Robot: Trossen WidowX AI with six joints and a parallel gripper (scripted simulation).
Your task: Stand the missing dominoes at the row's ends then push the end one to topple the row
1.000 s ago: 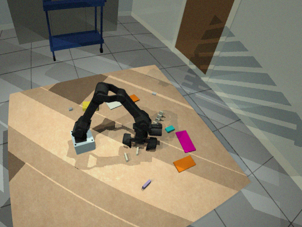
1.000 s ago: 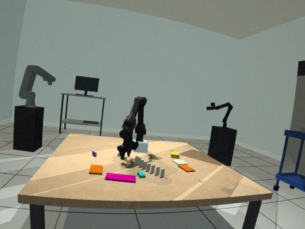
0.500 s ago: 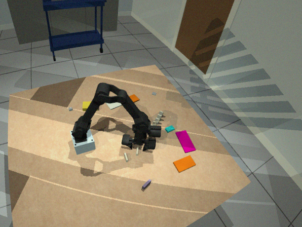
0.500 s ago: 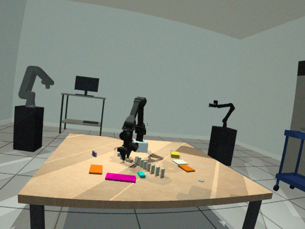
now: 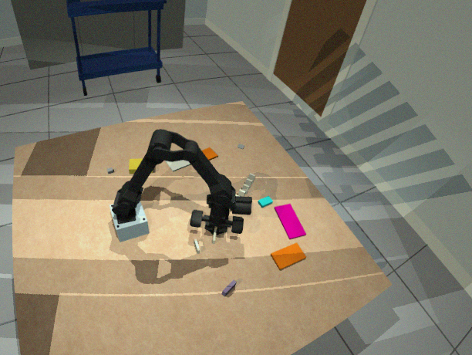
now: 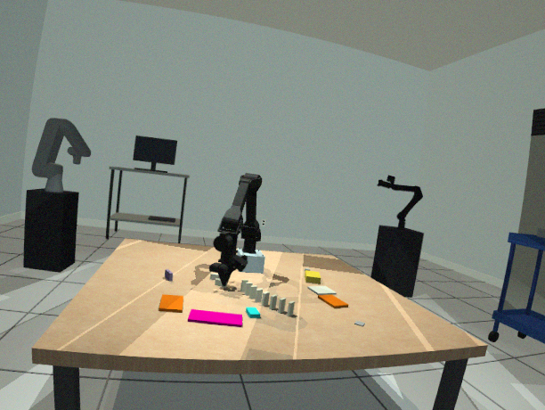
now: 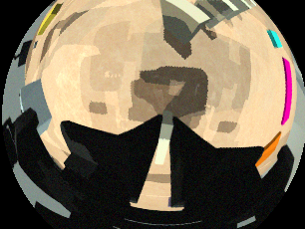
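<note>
Now: the orange slab 23 cm ahead of my gripper tip and 18 cm to the right of it. The rest, counted from my gripper tip: teal block (26 cm ahead, 8 cm to the left); purple block (22 cm to the right, 4 cm behind, 1 cm above); magenta slab (32 cm ahead, 4 cm to the right).
</note>
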